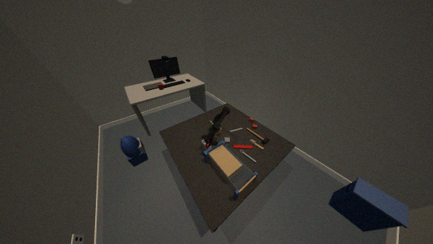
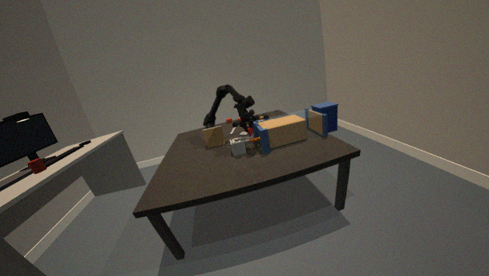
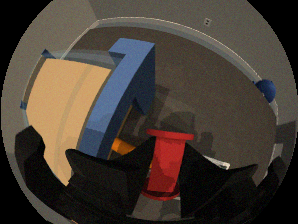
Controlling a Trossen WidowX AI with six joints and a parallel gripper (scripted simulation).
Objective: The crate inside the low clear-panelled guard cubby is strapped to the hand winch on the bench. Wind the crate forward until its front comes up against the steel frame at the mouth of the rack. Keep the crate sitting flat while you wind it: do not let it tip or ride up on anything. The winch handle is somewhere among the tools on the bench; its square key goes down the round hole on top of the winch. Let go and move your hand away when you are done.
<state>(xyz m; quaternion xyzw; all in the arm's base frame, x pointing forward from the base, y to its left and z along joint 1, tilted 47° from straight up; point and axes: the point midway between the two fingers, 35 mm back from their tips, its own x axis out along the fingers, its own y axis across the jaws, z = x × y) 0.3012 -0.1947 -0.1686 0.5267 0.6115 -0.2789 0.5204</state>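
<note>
My gripper tip is now 4 cm past the winch handle, 2 cm to the right of it and 3 cm above it. Also, from my gripper tip: red knob (1 cm behind, 2 cm to the left); grey hand winch (12 cm behind, 3 cm to the left, 10 cm below); blue frame (6 cm ahead, 5 cm to the left, 3 cm below).
</note>
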